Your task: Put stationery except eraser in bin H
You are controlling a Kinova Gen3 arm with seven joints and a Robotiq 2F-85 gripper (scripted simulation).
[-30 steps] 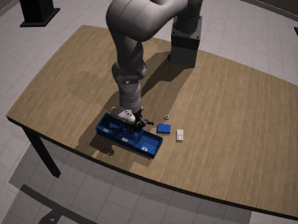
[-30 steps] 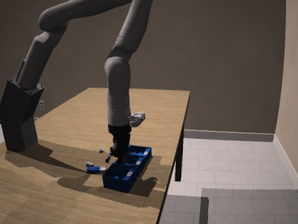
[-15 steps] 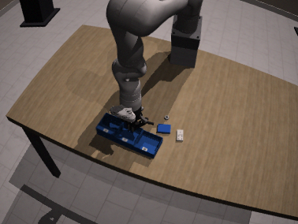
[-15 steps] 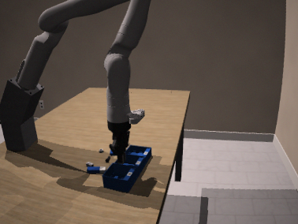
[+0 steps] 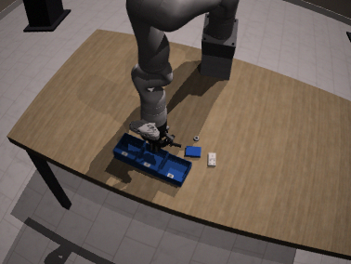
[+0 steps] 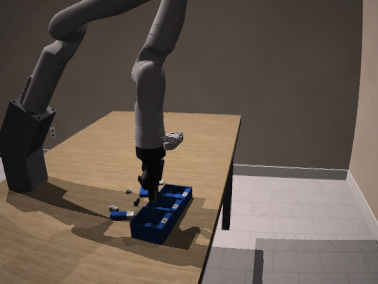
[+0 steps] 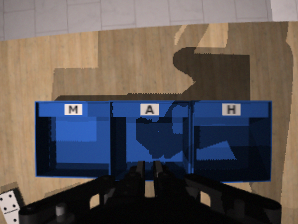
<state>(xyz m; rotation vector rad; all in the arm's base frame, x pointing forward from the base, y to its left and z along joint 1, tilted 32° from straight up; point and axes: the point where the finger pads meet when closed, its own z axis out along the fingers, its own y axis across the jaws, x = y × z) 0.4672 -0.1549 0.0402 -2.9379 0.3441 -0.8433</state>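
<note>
My gripper is now 40 mm above the blue three-part bin, 30 mm short of it and 10 mm to the left of it. Round my hand: black bolt 60 mm below, 60 mm behind, 50 mm to the left; then flat blue pad 120 mm to the left, 60 mm below, 40 mm behind; then blue-and-white eraser 80 mm behind, 60 mm below, 20 mm to the right.
</note>
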